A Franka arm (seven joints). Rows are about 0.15 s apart.
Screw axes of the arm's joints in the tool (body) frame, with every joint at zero. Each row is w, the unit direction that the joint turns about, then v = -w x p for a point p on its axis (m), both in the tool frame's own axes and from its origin. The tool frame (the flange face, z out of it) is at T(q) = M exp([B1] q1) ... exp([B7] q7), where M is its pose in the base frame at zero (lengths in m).
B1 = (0, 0, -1, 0, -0.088, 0)
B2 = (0, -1, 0, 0.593, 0, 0.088)
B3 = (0, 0, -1, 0, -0.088, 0)
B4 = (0, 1, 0, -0.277, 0, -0.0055)
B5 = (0, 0, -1, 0, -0.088, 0)
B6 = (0, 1, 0, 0.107, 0, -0.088)
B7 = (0, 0, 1, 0, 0, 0)
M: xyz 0.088 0 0.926 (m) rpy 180 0 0 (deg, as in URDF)
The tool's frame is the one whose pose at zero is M.
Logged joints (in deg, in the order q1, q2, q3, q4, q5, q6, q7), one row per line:
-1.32 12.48 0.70 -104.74 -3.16 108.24 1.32
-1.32 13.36 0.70 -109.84 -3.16 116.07 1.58
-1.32 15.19 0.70 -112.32 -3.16 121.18 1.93
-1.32 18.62 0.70 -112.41 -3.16 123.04 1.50
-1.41 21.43 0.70 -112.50 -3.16 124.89 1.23
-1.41 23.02 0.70 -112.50 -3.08 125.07 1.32
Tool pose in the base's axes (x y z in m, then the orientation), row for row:
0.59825 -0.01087 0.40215 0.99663 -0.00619 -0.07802 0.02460
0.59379 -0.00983 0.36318 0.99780 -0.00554 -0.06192 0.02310
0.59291 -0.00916 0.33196 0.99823 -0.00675 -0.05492 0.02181
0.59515 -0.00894 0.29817 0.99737 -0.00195 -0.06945 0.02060
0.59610 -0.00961 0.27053 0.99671 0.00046 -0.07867 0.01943
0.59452 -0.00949 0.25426 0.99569 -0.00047 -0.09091 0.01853
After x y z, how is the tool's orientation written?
As a quaternion, x y z w.
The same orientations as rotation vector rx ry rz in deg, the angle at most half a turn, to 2 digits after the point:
176.64 -1.10 -13.83
177.01 -0.98 -10.98
177.23 -1.20 -9.75
177.21 -0.35 -12.34
177.22 0.08 -13.99
177.14 -0.08 -16.17

